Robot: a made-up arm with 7 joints.
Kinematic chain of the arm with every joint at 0, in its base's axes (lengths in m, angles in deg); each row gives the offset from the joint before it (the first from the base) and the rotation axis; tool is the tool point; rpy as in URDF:
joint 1: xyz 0 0 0.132 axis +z
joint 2: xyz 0 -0.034 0.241 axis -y
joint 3: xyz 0 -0.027 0.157 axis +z
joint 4: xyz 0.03 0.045 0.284 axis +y
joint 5: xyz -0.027 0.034 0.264 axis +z
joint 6: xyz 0 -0.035 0.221 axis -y
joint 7: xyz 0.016 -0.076 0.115 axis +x
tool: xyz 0 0 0 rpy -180 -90 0
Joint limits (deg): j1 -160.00..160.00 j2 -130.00..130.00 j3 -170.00..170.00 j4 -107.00..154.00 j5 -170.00..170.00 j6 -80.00..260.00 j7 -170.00..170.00
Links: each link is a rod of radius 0.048 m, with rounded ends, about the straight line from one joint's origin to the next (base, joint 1, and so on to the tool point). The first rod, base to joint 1, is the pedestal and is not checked.
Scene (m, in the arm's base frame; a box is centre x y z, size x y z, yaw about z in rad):
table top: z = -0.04
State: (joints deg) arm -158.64 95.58 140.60 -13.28 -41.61 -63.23 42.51
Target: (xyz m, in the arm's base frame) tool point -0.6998 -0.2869 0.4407
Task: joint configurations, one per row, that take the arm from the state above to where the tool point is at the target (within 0.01 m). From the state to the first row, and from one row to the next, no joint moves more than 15 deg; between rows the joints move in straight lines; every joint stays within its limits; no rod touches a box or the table.
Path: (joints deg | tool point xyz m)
1: -157.23 81.87 142.60 -19.23 -43.15 -61.76 42.51 | 0.7861 0.4391 0.6803
2: -155.82 68.15 144.60 -25.18 -44.68 -60.29 42.51 | 0.6400 0.4265 0.9180
3: -154.40 54.44 146.61 -31.13 -46.22 -58.82 42.51 | 0.4389 0.3752 1.1026
4: -152.99 40.73 148.61 -37.09 -47.76 -57.36 42.51 | 0.2033 0.2899 1.2168
5: -151.58 27.01 150.61 -43.04 -49.29 -55.89 42.51 | -0.0427 0.1796 1.2504
6: -150.17 13.30 152.61 -48.99 -50.83 -54.42 42.51 | -0.2746 0.0568 1.2019
7: -148.75 -0.42 154.62 -54.94 -52.37 -52.95 42.51 | -0.4704 -0.0647 1.0785
8: -147.34 -14.13 156.62 -60.89 -53.90 -51.48 42.51 | -0.6123 -0.1701 0.8958
9: -145.93 -27.84 158.62 -66.84 -55.44 -50.01 42.51 | -0.6898 -0.2471 0.6749
10: -144.52 -41.56 160.62 -72.79 -56.98 -48.54 42.51 | -0.6999 -0.2868 0.4407

